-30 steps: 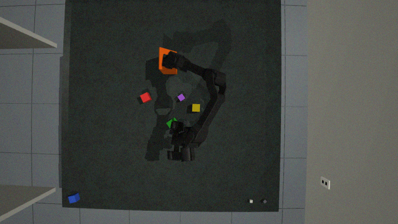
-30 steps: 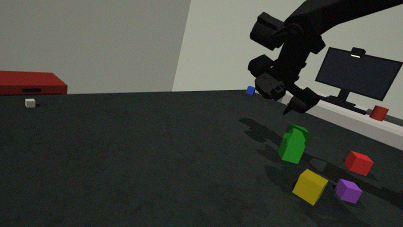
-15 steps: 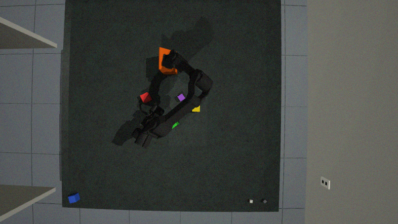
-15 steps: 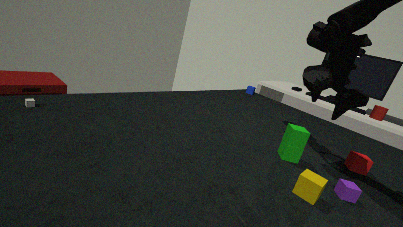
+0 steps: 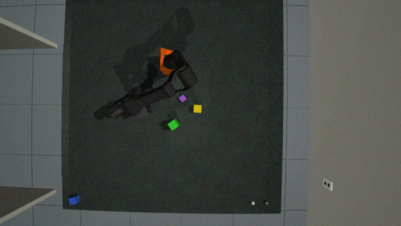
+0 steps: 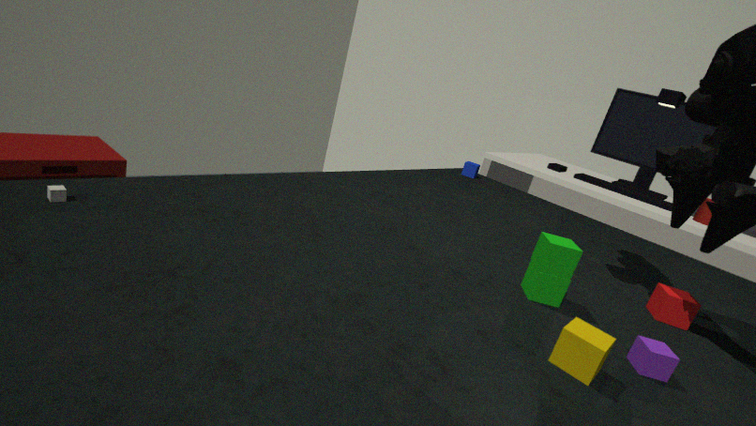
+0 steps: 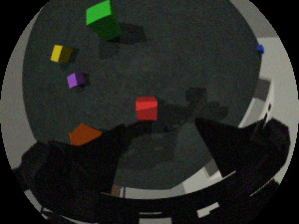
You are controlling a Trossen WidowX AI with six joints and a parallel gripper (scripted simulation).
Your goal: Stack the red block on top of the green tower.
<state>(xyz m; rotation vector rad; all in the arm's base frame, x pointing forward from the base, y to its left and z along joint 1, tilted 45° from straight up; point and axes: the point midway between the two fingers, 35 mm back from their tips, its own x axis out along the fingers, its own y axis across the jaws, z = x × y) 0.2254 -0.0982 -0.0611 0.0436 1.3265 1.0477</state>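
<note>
My gripper tip is 2 cm past the red block and 10 cm above it. Round my gripper tip: blue block 61 cm ahead, 36 cm to the right, 10 cm below; then yellow block 29 cm to the left, 10 cm below; then purple block 5 cm behind, 20 cm to the left, 11 cm below.
</note>
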